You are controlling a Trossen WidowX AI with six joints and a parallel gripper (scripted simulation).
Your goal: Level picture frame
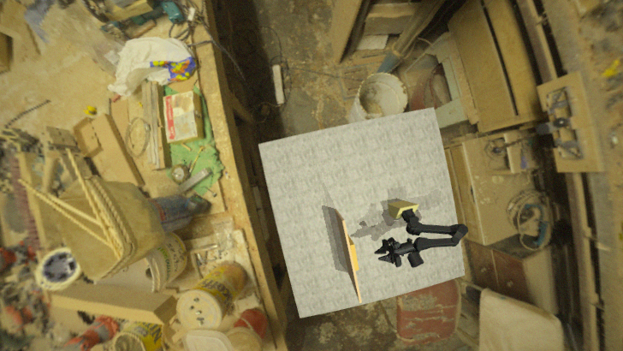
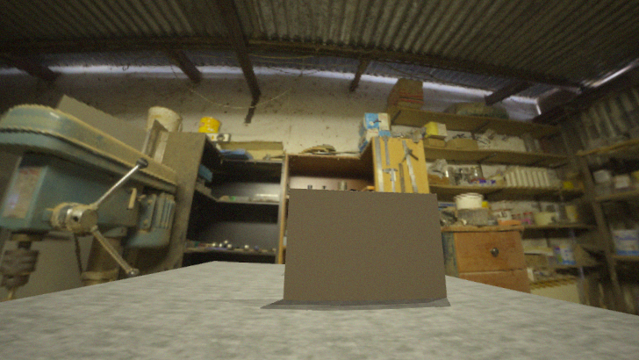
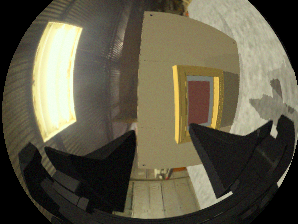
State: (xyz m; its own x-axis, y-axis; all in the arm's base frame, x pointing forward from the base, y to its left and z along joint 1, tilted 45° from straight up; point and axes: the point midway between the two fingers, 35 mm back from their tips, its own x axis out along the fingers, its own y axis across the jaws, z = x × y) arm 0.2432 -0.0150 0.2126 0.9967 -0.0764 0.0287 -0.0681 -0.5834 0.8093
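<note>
Now: gripper tip 120 mm short of the picture frame, 110 mm above it and 10 mm to the left of it. Also, from my gripper tip: tan wall panel (130 mm ahead, 120 mm below, 20 mm to the right).
</note>
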